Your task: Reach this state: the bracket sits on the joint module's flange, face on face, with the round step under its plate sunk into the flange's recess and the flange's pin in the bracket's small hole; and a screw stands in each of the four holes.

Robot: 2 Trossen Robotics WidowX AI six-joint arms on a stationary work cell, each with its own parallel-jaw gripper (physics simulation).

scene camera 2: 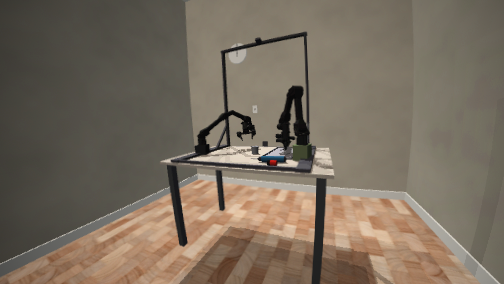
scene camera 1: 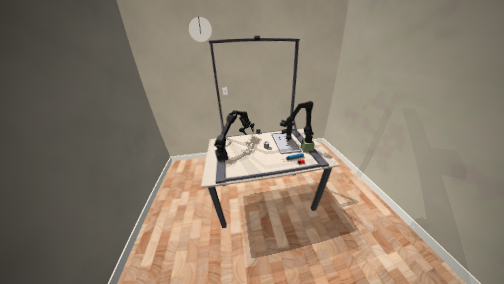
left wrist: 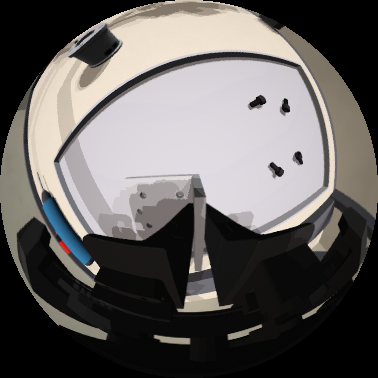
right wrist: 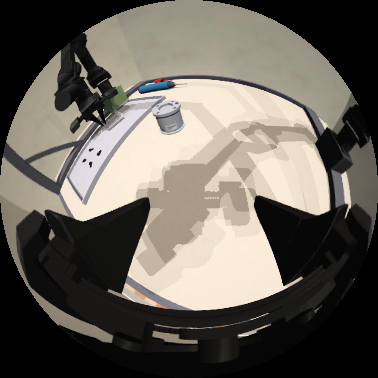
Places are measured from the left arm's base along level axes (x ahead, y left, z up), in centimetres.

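Pixels of known places: left gripper, fingertip midpoint: (scene camera 2: pixel 286 150) (scene camera 1: pixel 288 140) (left wrist: pixel 196 207) (right wrist: pixel 104 124); right gripper, fingertip midpoint: (scene camera 2: pixel 247 139) (scene camera 1: pixel 250 134) (right wrist: pixel 203 201); left arm's base, link origin: (scene camera 2: pixel 302 144) (scene camera 1: pixel 308 141); right arm's base, link origin: (scene camera 2: pixel 202 144) (scene camera 1: pixel 220 151) (right wrist: pixel 341 144).
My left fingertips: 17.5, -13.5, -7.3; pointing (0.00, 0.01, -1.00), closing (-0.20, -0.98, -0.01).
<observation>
For each thing: its top centre in the pictures, then the offset to it from my left fingertips, as dx, dy, dz. "*": a spot on its surface instead.
- grey joint module, top centre: (right wrist: pixel 164 104) (scene camera 2: pixel 254 146) (scene camera 1: pixel 266 142) +24.6, +7.8, +3.3
- pale tray, top centre: (left wrist: pixel 210 160) (right wrist: pixel 105 132) (scene camera 2: pixel 283 151) (scene camera 1: pixel 285 141) +3.2, -1.9, -1.5
- blue screwdriver, surface spot: (left wrist: pixel 67 230) (right wrist: pixel 151 88) * -1.9, +25.4, -1.0
- red tool, top centre: (left wrist: pixel 56 238) (scene camera 2: pixel 269 160) (scene camera 1: pixel 299 160) -3.8, +35.3, +0.4
- green block, top centre: (right wrist: pixel 107 91) (scene camera 2: pixel 302 144) (scene camera 1: pixel 308 141) -17.5, +13.4, +7.3
The grey bracket (left wrist: pixel 162 187) stands over the tray in the left wrist view, its holed plate at the left and a thin upright wall at its right. My left gripper (left wrist: pixel 196 207) (scene camera 1: pixel 289 138) (scene camera 2: pixel 286 146) is shut on that upright wall; whether the bracket touches the tray is unclear. The grey joint module (right wrist: pixel 169 120) (left wrist: pixel 97 47) (scene camera 1: pixel 266 145) (scene camera 2: pixel 255 150) stands upright on the table, its flange with holes facing up. Black screws (left wrist: pixel 257 102) (left wrist: pixel 285 106) (left wrist: pixel 276 169) (left wrist: pixel 298 158) lie on the tray's far part. My right gripper (right wrist: pixel 203 201) (scene camera 2: pixel 247 136) is open and empty above the table.
The pale tray (left wrist: pixel 200 125) (right wrist: pixel 112 145) has a raised dark rim. A blue screwdriver (right wrist: pixel 156 88) (scene camera 1: pixel 295 156) (left wrist: pixel 67 230) lies beside a red tool (scene camera 1: pixel 301 162) (scene camera 2: pixel 272 163) near the front edge. A green block (scene camera 1: pixel 307 145) (scene camera 2: pixel 301 151) (right wrist: pixel 118 98) is at the left arm's base.
</observation>
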